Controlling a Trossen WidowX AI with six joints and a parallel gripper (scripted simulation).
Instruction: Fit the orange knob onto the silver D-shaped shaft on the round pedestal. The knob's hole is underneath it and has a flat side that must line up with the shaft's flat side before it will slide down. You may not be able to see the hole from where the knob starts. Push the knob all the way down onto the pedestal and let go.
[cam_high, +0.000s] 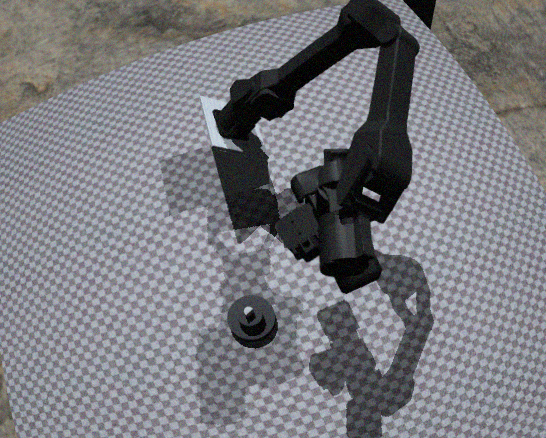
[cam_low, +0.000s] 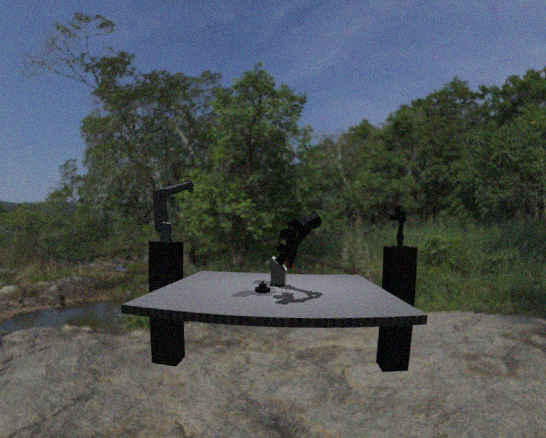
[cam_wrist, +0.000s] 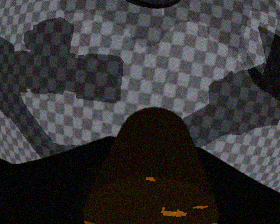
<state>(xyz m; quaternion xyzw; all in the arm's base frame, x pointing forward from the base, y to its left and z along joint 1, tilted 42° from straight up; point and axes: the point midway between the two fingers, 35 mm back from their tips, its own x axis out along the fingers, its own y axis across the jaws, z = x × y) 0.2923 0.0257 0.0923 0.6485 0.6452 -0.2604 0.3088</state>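
Right now the round dark pedestal is 15 cm to the right of my gripper tip, 11 cm below it and 2 cm ahead of it. Also, from my gripper tip: orange knob 4 cm above.
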